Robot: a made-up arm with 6 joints.
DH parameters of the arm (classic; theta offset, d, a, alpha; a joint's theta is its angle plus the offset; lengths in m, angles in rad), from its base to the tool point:
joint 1: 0 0.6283 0.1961 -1.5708
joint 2: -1.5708 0 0.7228 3.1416
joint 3: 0 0 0.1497 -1.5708
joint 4: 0 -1.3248 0 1.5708
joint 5: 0 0 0 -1.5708
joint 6: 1.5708 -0.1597 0 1.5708
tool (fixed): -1.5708 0 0 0
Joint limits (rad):
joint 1: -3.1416..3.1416
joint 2: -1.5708..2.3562
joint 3: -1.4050..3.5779
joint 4: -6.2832..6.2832
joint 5: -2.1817..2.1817
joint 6: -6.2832..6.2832
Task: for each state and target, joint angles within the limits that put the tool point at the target. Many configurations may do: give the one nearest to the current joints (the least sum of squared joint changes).
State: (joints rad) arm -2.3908 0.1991 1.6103 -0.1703 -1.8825 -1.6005
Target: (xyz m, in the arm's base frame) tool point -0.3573 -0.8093 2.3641
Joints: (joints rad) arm -2.0165 -0.0210 0.9254 -0.2039 -2.1817 -1.6005
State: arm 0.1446 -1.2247 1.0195 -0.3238 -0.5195 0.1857
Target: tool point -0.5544 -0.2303 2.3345
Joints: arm 0.4365 -1.2031 0.4138 -0.2636 -0.6653 0.1857
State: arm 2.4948 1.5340 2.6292 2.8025 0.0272 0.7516
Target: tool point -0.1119 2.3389 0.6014
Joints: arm 1.6177 1.9438 2.0069 2.8055 0.0425 0.7516
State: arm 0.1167 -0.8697 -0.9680 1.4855 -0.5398 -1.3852
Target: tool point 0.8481 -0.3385 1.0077
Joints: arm -0.2481 -1.3635 -1.2948 1.4311 -0.8602 -1.3852
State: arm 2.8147 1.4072 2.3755 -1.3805 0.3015 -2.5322
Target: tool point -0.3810 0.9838 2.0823
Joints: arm 2.0109 1.5908 2.9589 -1.3713 0.4952 -2.5322
